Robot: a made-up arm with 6 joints.
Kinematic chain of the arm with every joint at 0, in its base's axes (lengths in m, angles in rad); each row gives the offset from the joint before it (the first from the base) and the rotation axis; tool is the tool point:
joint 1: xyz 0 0 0.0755 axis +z
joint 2: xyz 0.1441 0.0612 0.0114 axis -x
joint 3: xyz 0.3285 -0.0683 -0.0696 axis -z
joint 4: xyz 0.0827 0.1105 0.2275 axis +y
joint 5: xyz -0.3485 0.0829 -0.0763 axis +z
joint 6: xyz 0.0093 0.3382 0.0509 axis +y
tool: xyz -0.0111 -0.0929 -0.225
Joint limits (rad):
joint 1: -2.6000..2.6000
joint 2: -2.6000..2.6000
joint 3: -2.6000..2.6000
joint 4: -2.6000..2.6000
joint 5: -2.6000..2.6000
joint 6: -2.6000..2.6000
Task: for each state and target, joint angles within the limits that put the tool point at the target. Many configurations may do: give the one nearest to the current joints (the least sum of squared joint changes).
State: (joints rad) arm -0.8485 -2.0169 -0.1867 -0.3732 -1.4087 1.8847
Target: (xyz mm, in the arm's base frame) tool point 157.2 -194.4 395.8
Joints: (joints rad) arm -0.5490 -1.7242 -0.3953 -0.5239 -1.3323 1.7293
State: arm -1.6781 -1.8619 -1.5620 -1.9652 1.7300 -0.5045
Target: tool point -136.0 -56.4 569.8
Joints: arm -1.6212 -2.2816 -1.7906 -2.2407 1.6318 -0.4587
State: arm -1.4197 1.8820 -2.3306 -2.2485 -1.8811 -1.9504
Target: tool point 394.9 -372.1 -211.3
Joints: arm -0.9404 1.5843 -1.7918 -2.6000 -2.1853 -1.5745
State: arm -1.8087 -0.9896 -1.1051 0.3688 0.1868 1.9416
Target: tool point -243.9 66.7 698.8
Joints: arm -2.0481 -0.5250 -0.8661 0.9491 0.2292 2.0341
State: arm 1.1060 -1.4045 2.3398 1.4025 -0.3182 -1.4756
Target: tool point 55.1 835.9 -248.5
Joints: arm 1.6862 -1.6723 2.2165 1.3327 -0.0481 -1.3936
